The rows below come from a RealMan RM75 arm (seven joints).
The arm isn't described. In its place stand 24 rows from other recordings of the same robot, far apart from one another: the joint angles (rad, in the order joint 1, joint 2, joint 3, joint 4, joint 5, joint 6, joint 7), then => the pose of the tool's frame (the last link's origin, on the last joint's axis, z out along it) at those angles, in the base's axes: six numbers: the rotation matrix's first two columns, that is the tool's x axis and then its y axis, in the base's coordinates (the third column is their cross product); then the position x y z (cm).
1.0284, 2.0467, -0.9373, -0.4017, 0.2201, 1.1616, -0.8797 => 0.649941 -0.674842 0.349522 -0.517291 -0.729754 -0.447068 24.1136 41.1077 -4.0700
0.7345, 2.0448, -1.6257, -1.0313, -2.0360, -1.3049, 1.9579 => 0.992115 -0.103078 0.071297 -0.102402 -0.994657 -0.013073 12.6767 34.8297 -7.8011
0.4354, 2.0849, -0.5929, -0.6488, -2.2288, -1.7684, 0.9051 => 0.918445 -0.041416 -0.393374 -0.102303 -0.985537 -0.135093 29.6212 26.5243 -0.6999
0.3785, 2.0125, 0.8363, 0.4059, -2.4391, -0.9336, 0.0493 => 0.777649 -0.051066 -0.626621 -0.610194 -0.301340 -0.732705 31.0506 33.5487 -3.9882
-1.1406, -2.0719, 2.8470, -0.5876, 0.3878, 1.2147, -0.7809 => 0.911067 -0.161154 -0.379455 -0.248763 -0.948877 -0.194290 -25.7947 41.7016 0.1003
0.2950, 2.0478, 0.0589, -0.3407, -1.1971, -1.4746, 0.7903 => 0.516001 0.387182 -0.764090 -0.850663 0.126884 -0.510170 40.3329 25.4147 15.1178
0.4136, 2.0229, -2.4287, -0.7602, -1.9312, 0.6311, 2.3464 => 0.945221 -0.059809 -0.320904 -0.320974 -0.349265 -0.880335 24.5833 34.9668 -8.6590
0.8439, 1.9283, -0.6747, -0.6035, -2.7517, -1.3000, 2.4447 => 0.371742 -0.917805 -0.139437 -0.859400 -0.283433 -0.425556 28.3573 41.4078 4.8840
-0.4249, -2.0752, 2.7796, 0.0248, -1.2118, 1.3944, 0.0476 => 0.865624 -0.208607 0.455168 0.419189 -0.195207 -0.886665 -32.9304 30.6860 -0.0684
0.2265, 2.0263, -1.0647, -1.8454, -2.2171, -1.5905, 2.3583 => 0.840443 -0.500269 -0.208294 -0.526725 -0.663824 -0.530940 19.4834 30.2157 12.2646
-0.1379, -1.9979, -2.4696, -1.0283, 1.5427, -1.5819, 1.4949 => 0.587939 0.261182 0.765580 0.709490 -0.621088 -0.332977 -31.4944 27.0917 13.8381
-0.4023, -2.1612, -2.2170, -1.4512, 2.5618, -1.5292, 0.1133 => 0.033212 0.898124 0.438486 0.957810 0.096715 -0.270641 -25.5084 33.3724 6.4923
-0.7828, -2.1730, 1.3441, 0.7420, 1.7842, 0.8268, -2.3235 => 0.499840 0.697484 0.513493 0.830202 -0.554787 -0.054553 -11.9741 41.4844 -8.9229
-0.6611, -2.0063, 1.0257, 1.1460, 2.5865, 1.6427, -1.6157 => 0.931768 0.112057 -0.345329 0.041683 -0.977904 -0.204855 -22.9658 37.0936 5.4055
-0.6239, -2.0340, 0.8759, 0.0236, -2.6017, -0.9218, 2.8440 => 0.729693 0.105212 0.675632 0.683719 -0.099682 -0.722905 -33.8494 38.9919 1.4315
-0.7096, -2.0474, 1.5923, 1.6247, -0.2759, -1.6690, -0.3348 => 0.441485 0.878670 0.181742 0.677692 -0.193783 -0.709353 -11.1459 36.2181 2.6174
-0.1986, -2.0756, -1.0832, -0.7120, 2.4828, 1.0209, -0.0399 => 0.552487 -0.179892 0.813878 0.807721 -0.125514 -0.576049 -27.2057 32.4853 -0.5525
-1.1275, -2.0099, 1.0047, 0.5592, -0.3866, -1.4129, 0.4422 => 0.465188 0.869318 -0.166993 0.754904 -0.488108 -0.438030 -16.1024 42.9335 -1.7125
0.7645, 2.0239, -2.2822, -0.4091, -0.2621, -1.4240, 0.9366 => 0.610770 -0.134637 -0.780277 -0.077798 -0.990873 0.110079 11.6647 30.7421 -9.3602
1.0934, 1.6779, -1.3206, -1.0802, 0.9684, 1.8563, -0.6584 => 0.849770 -0.430139 0.304748 -0.370454 -0.898556 -0.235288 5.9010 41.2798 11.5257
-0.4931, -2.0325, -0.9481, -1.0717, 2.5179, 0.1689, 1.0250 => 0.904566 -0.414568 -0.099464 -0.313298 -0.488163 -0.814581 -12.6427 37.0938 -9.6885
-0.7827, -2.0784, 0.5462, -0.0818, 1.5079, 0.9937, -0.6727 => 0.724485 0.258393 0.639027 0.613252 -0.664906 -0.426405 -24.4219 37.6324 -9.0673
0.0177, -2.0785, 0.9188, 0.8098, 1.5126, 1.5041, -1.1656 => 0.700396 0.273295 0.659359 0.625687 -0.679613 -0.382938 -34.7747 21.1895 3.3097
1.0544, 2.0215, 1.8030, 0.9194, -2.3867, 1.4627, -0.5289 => 0.782875 -0.602276 0.156109 -0.551755 -0.788006 -0.273154 7.8709 41.3243 -2.8570
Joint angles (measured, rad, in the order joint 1, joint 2, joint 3, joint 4, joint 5, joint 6, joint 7), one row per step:
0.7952, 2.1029, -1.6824, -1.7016, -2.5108, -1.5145, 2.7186
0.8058, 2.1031, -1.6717, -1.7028, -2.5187, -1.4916, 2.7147
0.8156, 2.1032, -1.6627, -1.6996, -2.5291, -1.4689, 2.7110
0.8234, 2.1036, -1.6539, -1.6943, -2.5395, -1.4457, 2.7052
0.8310, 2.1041, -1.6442, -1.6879, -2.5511, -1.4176, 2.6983
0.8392, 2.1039, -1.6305, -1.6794, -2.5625, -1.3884, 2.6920
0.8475, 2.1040, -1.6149, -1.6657, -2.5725, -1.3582, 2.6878
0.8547, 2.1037, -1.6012, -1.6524, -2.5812, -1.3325, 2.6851
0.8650, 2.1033, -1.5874, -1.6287, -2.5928, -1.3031, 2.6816
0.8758, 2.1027, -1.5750, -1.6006, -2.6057, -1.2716, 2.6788
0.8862, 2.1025, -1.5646, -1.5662, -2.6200, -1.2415, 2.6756
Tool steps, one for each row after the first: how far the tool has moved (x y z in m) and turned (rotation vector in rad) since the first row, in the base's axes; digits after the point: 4 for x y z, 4 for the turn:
-0.0059, 0.0043, 0.0027, 0.0242, 0.0189, 0.0189
-0.0105, 0.0088, 0.0049, 0.0481, 0.0332, 0.0341
-0.0141, 0.0135, 0.0069, 0.0711, 0.0460, 0.0479
-0.0180, 0.0188, 0.0091, 0.0976, 0.0613, 0.0633
-0.0216, 0.0250, 0.0124, 0.1270, 0.0784, 0.0756
-0.0243, 0.0318, 0.0154, 0.1557, 0.0964, 0.0811
-0.0262, 0.0378, 0.0181, 0.1805, 0.1109, 0.0838
-0.0271, 0.0453, 0.0199, 0.2064, 0.1211, 0.0836
-0.0273, 0.0533, 0.0212, 0.2325, 0.1289, 0.0818
-0.0256, 0.0614, 0.0212, 0.2553, 0.1301, 0.0756

